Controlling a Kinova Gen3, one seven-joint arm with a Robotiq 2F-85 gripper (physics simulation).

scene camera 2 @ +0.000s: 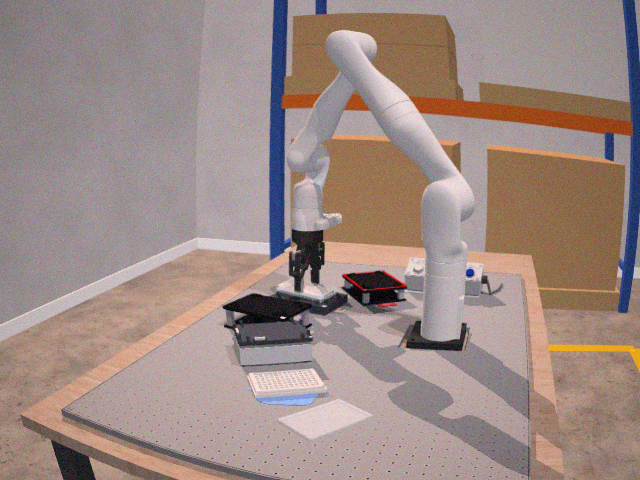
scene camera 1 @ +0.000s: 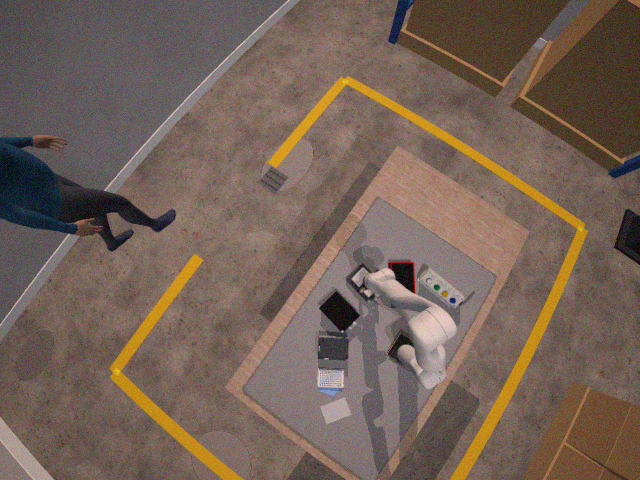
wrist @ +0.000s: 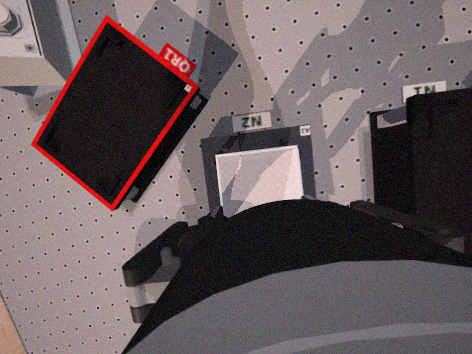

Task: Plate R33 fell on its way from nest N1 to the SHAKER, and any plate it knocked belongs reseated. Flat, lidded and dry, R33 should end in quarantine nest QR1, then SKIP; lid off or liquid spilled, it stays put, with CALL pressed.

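Frame: origin at the arm's base, x ahead, y left, z up, level; metres.
Seen in the pictures: gripper, between the fingertips: [scene camera 2: 307,288]; arm's base, origin of its link: [scene camera 2: 440,333] [scene camera 1: 406,354].
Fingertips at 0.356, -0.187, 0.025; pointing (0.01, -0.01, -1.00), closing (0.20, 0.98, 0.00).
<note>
Pixels of each thing's middle, then the offset from my fingertips to it, as dx, dy, dz. "*": a spot on its surface instead.
- Plate R33, middle of its body: [scene camera 2: 285,382] [scene camera 1: 330,378] -0.106, +0.486, -0.034
- shaker, a spot on its surface: [scene camera 2: 272,340] * -0.053, +0.400, +0.014
- clear lid, middle of its body: [scene camera 2: 325,419] [scene camera 1: 335,410] -0.210, +0.601, -0.037
- blue puddle, middle of its body: [scene camera 2: 289,392] [scene camera 1: 330,383] -0.121, +0.510, -0.040
- white lidded plate, middle of its body: [wrist: 262,211] [scene camera 2: 306,289] [scene camera 1: 366,282] +0.001, +0.000, -0.003
- nest N2, a spot on its surface: [wrist: 306,158] * -0.034, +0.063, -0.019
- red-rimmed quarantine nest QR1, middle of its body: [wrist: 121,121] [scene camera 2: 373,286] [scene camera 1: 401,278] -0.145, -0.119, -0.018
- black plate, middle of its body: [wrist: 456,179] [scene camera 2: 267,314] [scene camera 1: 339,311] +0.035, +0.193, -0.011
- button box, middle of its body: [scene camera 2: 445,276] [scene camera 1: 441,287] -0.335, -0.186, +0.001
Plate R33 [scene camera 1: 330,378] [scene camera 2: 287,381], a white well plate, lies flat on the mat in front of the shaker [scene camera 1: 332,350] [scene camera 2: 272,340]. Its lid is off: a clear lid [scene camera 1: 335,410] [scene camera 2: 324,418] lies beside it, and a blue puddle [scene camera 1: 330,390] [scene camera 2: 285,399] spreads from under it. My gripper [scene camera 1: 367,289] [scene camera 2: 308,286] is shut on a white lidded plate [scene camera 1: 358,276] [scene camera 2: 313,292] [wrist: 259,177] at nest N2 [wrist: 306,158]. The red-rimmed quarantine nest QR1 [scene camera 1: 403,275] [scene camera 2: 373,281] [wrist: 119,109] is bare.
A black plate [scene camera 1: 338,310] [scene camera 2: 266,305] lies tilted on the nest beside the shaker. The button box [scene camera 1: 440,287] [scene camera 2: 415,273] stands behind the arm's base. A person [scene camera 1: 109,210] walks outside the yellow floor line. Cardboard boxes stand behind the table.
</note>
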